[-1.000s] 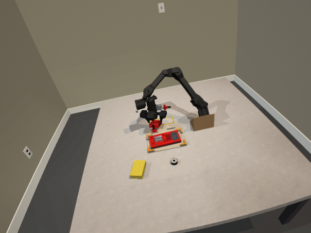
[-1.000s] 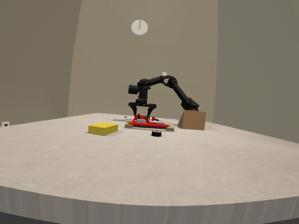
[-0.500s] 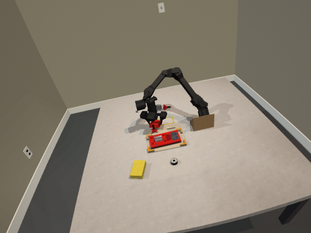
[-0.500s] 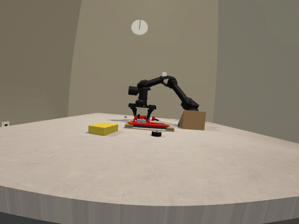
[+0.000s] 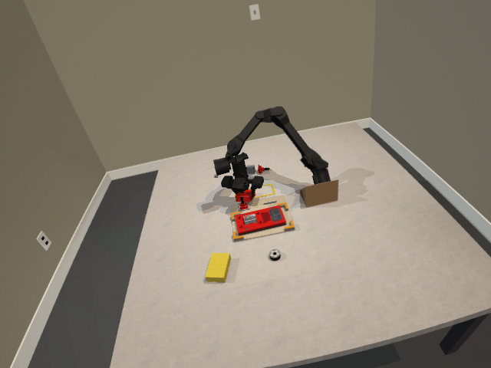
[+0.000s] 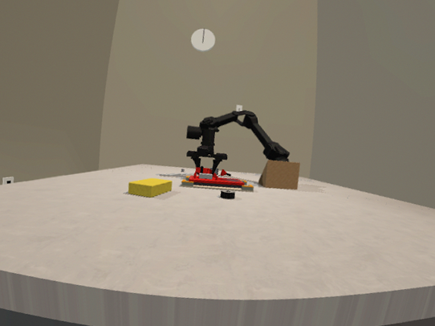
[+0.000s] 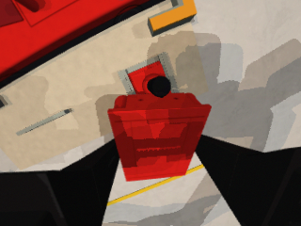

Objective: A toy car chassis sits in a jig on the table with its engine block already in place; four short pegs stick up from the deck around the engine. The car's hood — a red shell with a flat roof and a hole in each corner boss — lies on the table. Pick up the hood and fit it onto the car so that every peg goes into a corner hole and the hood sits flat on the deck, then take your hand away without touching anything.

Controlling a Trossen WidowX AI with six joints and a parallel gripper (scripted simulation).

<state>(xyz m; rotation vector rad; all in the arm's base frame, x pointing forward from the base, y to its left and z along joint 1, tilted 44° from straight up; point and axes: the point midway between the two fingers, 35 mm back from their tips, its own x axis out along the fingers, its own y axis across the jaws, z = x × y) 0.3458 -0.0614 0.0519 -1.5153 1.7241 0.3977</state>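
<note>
Right now the grey engine block is 170 mm to the left of my gripper tip and 10 mm behind it. From my gripper tip the other things lie so: small black wheel: 360 mm to the left, 80 mm behind, 20 mm below; red hood: right at my gripper tip; yellow block: 370 mm to the left, 140 mm ahead, 10 mm below.
</note>
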